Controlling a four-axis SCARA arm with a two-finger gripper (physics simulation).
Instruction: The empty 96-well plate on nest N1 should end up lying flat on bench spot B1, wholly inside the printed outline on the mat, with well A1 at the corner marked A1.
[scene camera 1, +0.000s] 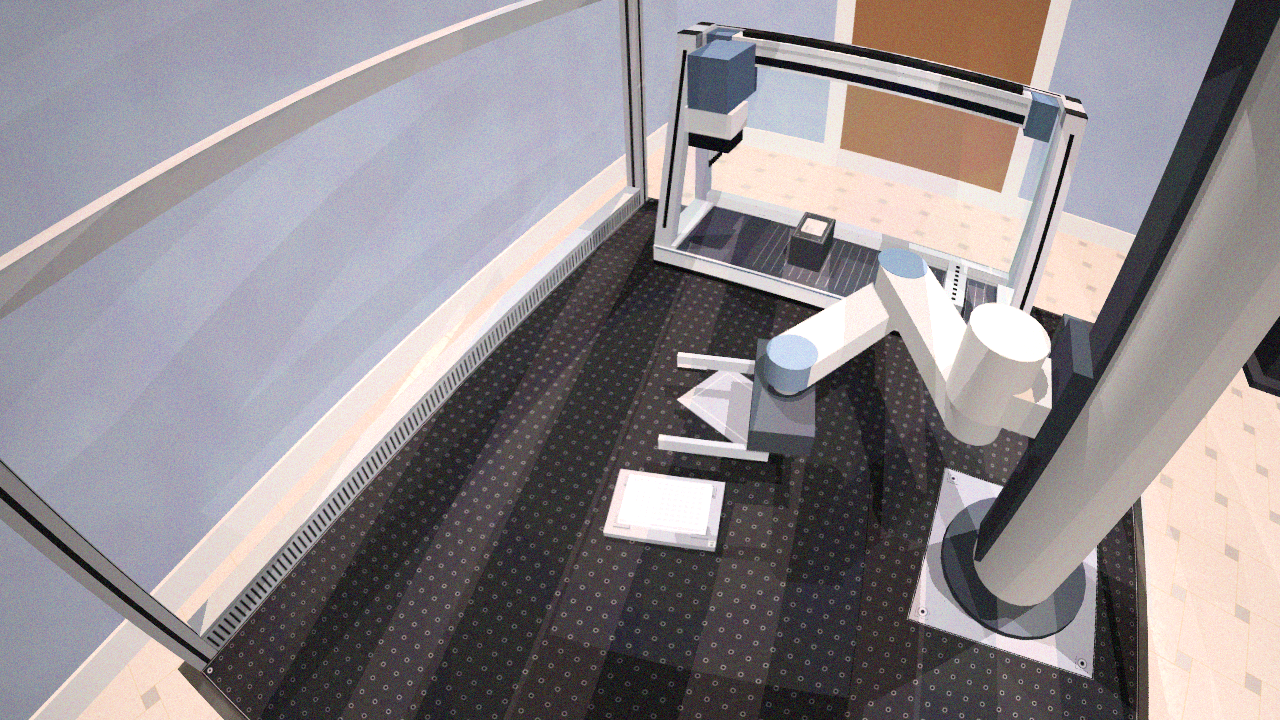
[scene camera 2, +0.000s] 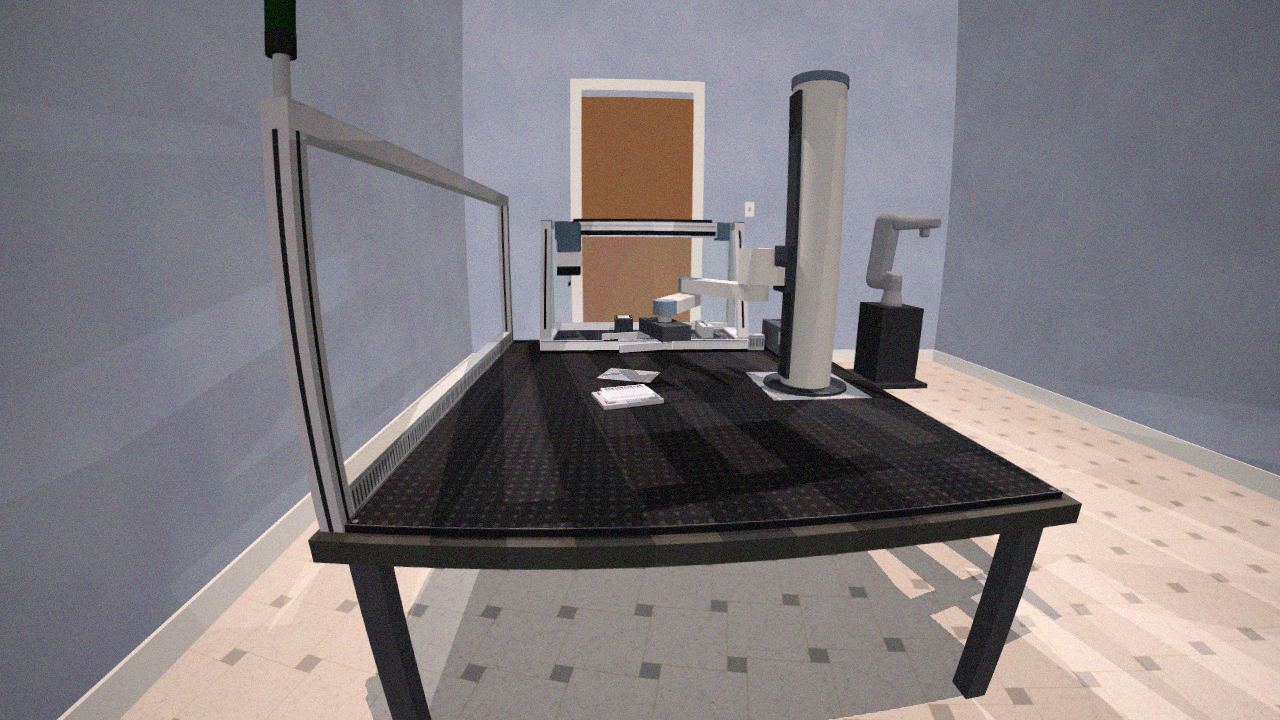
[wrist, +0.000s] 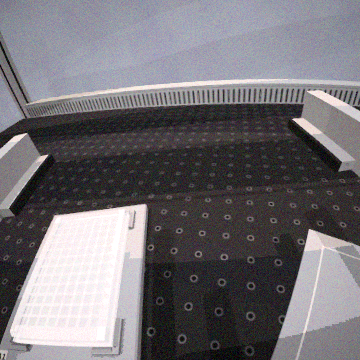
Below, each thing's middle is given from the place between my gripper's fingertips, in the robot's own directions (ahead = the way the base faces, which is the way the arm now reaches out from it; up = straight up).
Now: hand 4 cm past the white well plate (scene camera 1: 668, 505), 10 cm to the right of it and 12 cm above it. From my hand the other things lie so: dark box (scene camera 1: 807, 254) (6 cm behind, 60 cm to the right, 5 cm below).
